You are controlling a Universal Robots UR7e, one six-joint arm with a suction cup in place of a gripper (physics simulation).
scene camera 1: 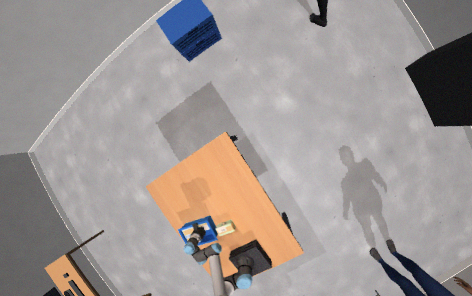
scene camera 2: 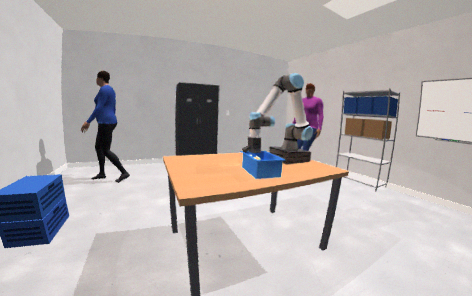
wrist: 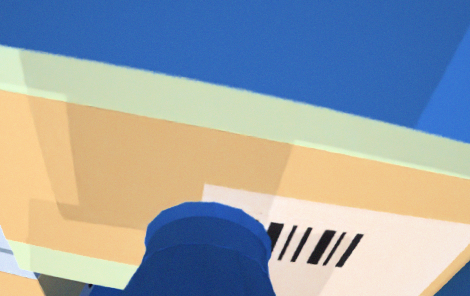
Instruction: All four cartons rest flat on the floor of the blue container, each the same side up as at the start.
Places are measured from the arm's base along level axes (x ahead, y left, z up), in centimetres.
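Pixels of known places: hand, tool point: (wrist: 215, 215); arm's base, link origin: (scene camera 1: 245, 262) (scene camera 2: 289, 149).
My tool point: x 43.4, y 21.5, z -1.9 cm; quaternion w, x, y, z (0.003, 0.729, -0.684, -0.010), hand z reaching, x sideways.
For each thing: its top centre in the pictures, then the offset to it from my tool point. Level surfaces: height alone.
- orange carton, top centre: (wrist: 254, 234) dz +1.4, dx +1.0, dy -1.0 cm
- blue container, top centre: (scene camera 2: 261, 155) (scene camera 1: 197, 234) dz +3.5, dx -3.3, dy +5.2 cm
- green-edged carton, top centre: (scene camera 1: 224, 230) dz -0.7, dx -8.8, dy -17.8 cm
- wooden table, surface height: dz -8.5 cm
My gripper (scene camera 1: 199, 231) (scene camera 2: 254, 146) (wrist: 207, 225), a blue suction cup in the wrist view, is pressed on the top of an orange carton (wrist: 150, 165) with pale green sides and a white barcode label. The cup holds this carton inside the blue container (scene camera 1: 214, 228) (scene camera 2: 262, 169) (wrist: 250, 40). Its top looks roughly level; whether its underside touches the container floor is hidden. Part of another carton (wrist: 7, 260) shows at the lower left of the wrist view. A green-edged carton (scene camera 1: 225, 228) lies on the table, right of the container in scene camera 1. The remaining carton cannot be told apart.
The wooden table (scene camera 1: 225, 175) (scene camera 2: 200, 185) carries the container and the dark robot base (scene camera 1: 263, 257) (scene camera 2: 300, 157), which stands close to it. Blue crates (scene camera 1: 185, 22) (scene camera 2: 30, 192) stand on the floor. A person in blue (scene camera 2: 106, 105) and one in purple (scene camera 2: 313, 110) are in the room.
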